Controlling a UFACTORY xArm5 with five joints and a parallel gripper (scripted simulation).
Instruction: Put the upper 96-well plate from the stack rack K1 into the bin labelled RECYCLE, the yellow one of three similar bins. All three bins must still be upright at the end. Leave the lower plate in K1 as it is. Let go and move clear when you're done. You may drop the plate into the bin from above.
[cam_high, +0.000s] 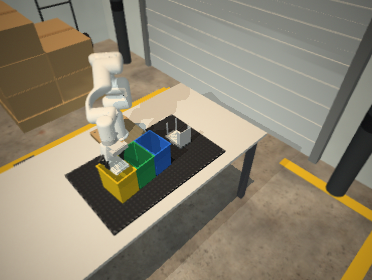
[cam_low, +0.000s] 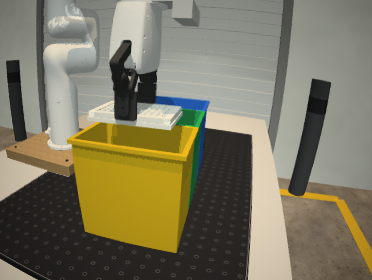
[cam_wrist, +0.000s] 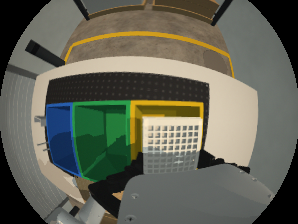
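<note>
The 96-well plate is 1 cm below my hand. Also, from my hand: yellow bin: 13 cm below; green bin: 2 cm behind, 13 cm to the left, 13 cm below; blue bin: 3 cm behind, 26 cm to the left, 13 cm below.
</note>
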